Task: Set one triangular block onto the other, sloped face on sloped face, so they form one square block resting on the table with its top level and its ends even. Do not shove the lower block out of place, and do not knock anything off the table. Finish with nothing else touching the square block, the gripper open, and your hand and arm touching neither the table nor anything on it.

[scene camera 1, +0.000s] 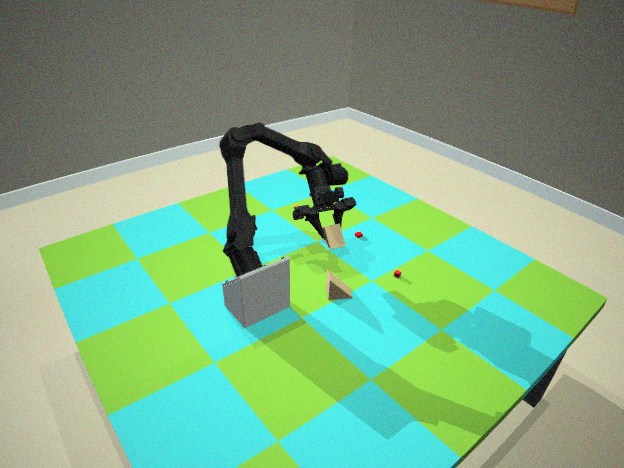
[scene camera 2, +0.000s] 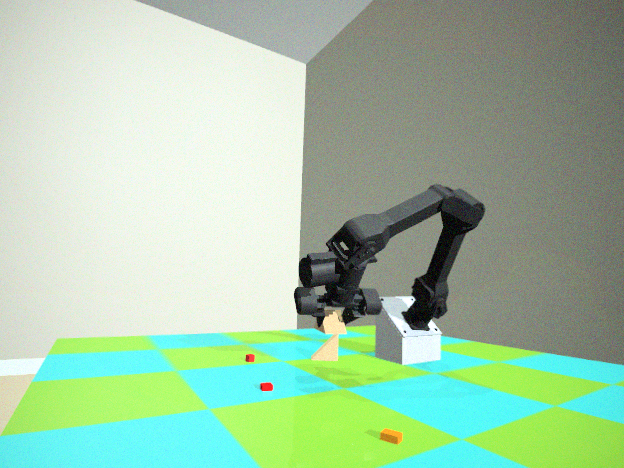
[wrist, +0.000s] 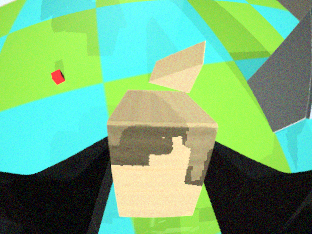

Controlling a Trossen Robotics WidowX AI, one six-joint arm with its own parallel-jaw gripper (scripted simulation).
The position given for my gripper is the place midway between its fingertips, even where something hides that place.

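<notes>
I'm holding a tan triangular block (wrist: 160,141) in my gripper (scene camera 2: 329,325), and you'd find that gripper at (scene camera 1: 331,236) and (wrist: 157,139) too. There's also another tan triangular block (wrist: 179,71) that I can see.
</notes>
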